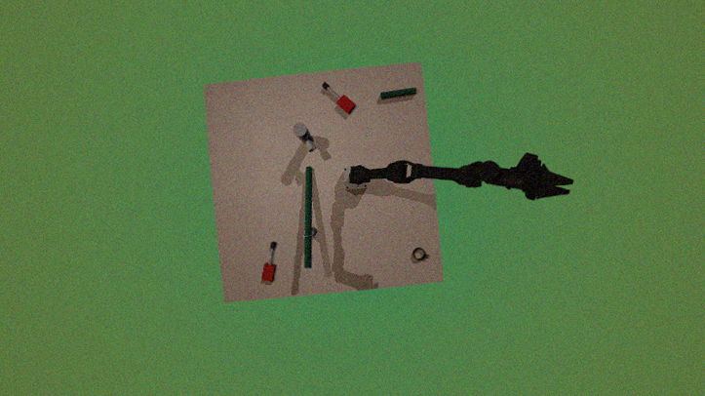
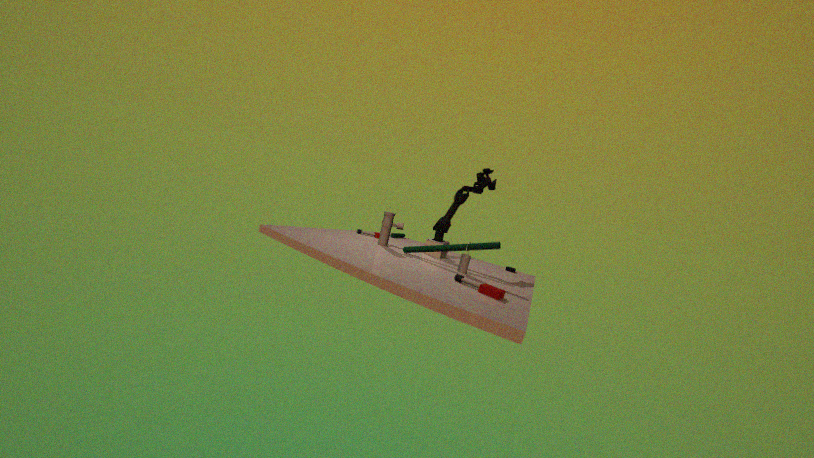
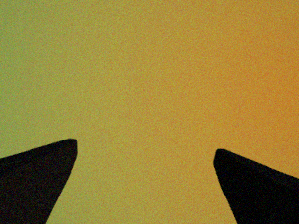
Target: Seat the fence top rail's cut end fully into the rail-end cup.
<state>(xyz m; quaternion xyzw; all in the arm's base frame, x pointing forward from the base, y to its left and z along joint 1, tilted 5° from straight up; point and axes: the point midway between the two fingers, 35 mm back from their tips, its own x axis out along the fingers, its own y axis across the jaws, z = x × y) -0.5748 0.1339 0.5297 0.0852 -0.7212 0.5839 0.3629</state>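
Right now my gripper tip is 79 cm short of the rail-end cup, 31 cm to the left of it and 56 cm above it. Also, from my gripper tip: short post 83 cm ahead, 16 cm to the left, 59 cm below; then green tube piece 27 cm ahead, 60 cm to the right, 68 cm below.
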